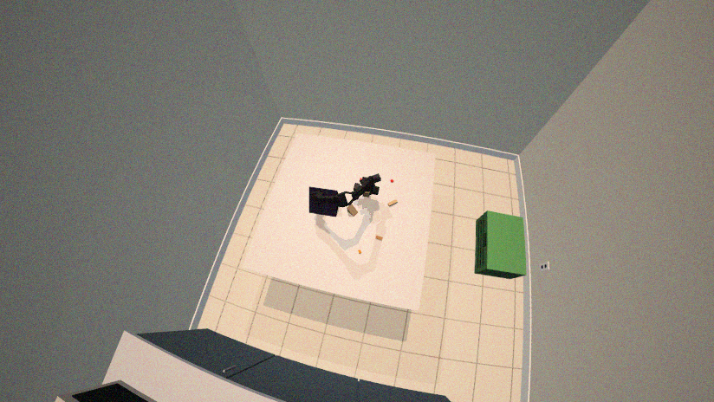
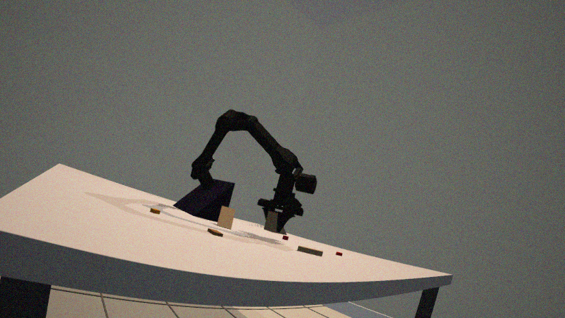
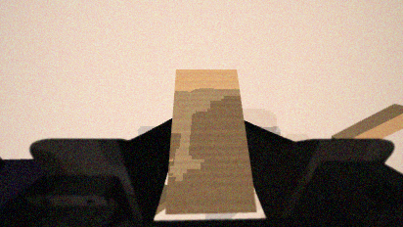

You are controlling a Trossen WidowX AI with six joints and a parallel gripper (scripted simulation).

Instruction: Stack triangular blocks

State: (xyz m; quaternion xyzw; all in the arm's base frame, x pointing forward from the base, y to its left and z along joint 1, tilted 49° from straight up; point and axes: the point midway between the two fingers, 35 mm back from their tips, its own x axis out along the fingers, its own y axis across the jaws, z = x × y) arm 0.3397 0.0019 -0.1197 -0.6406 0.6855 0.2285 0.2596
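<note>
My gripper tip is 10 mm to the left of the triangular block and 10 mm below it. Round my gripper tip: flat tan block (210 mm ahead, 40 mm to the right, 30 mm below); then small orange piece (450 mm to the right, 30 mm below, 10 mm ahead).
</note>
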